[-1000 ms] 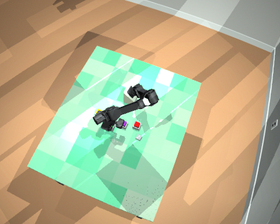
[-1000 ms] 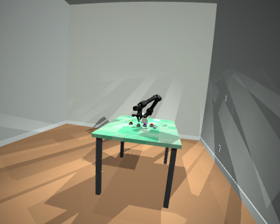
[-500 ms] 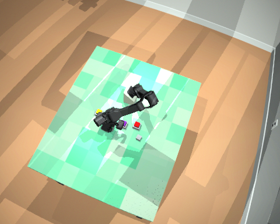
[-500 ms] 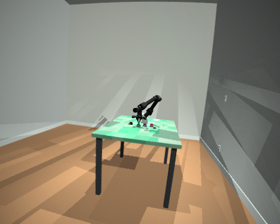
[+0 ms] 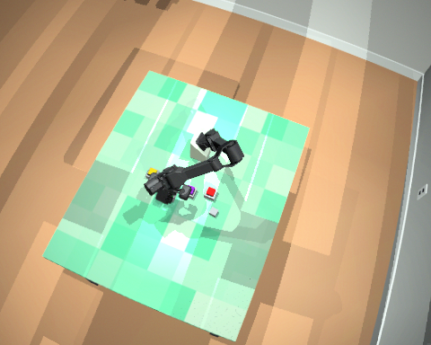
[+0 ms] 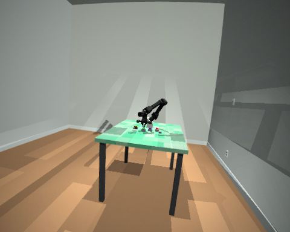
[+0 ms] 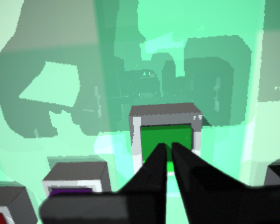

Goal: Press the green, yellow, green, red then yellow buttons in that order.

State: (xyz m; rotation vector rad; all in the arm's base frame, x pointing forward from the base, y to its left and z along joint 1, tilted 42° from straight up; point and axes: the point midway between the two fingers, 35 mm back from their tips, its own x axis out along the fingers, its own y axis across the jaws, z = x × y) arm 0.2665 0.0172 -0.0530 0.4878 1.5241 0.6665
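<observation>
The green button lies 1 cm below my gripper tip. Also, from my gripper tip: red button (16 cm to the left, 9 cm behind); purple button (7 cm to the left, 6 cm behind); yellow button (12 cm to the right, 5 cm behind).
</observation>
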